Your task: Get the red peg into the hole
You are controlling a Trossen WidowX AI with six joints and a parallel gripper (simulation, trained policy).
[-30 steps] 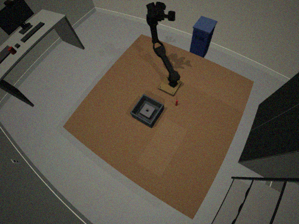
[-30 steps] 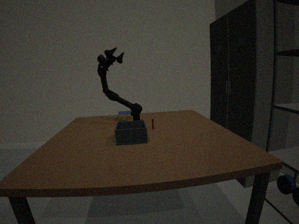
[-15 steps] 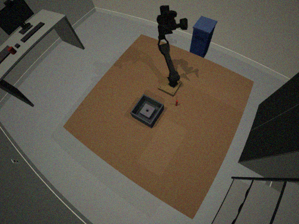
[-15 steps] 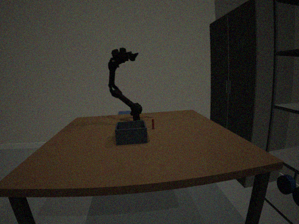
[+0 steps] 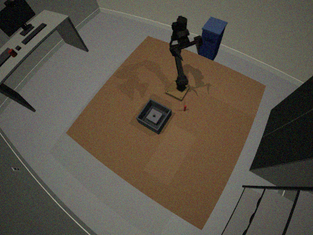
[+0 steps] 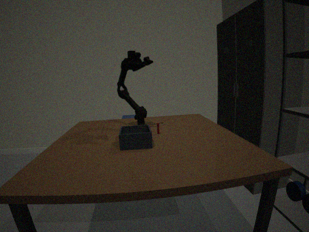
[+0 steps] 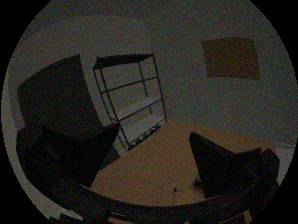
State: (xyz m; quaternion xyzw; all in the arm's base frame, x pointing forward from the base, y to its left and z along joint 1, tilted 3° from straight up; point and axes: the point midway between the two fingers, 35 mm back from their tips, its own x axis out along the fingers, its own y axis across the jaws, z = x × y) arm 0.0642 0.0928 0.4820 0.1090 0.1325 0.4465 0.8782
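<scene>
Now: the red peg 60 mm ahead of my gripper tip, 50 mm to the left of it and 470 mm below it. The rest, counted from my gripper tip: box 270 mm ahead, 80 mm to the right, 490 mm below; plate 270 mm ahead, 80 mm to the right, 470 mm below.
</scene>
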